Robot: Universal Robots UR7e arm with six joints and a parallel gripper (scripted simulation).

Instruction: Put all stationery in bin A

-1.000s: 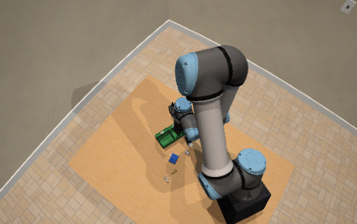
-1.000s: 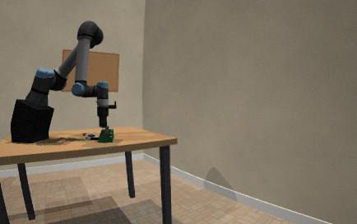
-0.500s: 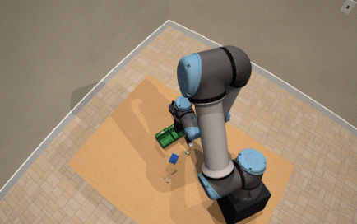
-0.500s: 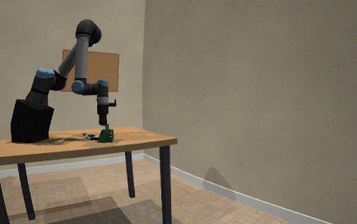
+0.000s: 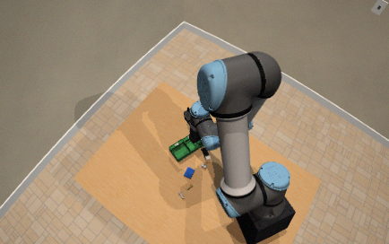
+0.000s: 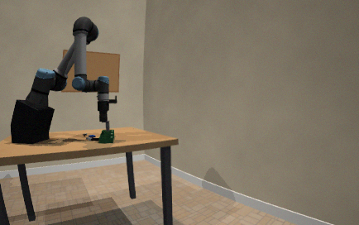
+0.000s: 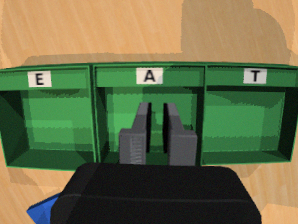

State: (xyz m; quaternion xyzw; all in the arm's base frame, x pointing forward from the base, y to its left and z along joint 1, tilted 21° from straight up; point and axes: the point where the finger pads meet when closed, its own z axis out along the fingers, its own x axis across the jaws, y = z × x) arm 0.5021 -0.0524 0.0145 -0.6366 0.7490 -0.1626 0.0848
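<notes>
Right now my hand is 1 cm to the right of the green bin and 5 cm above it. The rest, counted from my hand: blue pad 11 cm behind, 14 cm to the left, 7 cm below; then black block 10 cm behind, 7 cm below; then brass screw 16 cm behind, 18 cm to the left, 7 cm below.
</notes>
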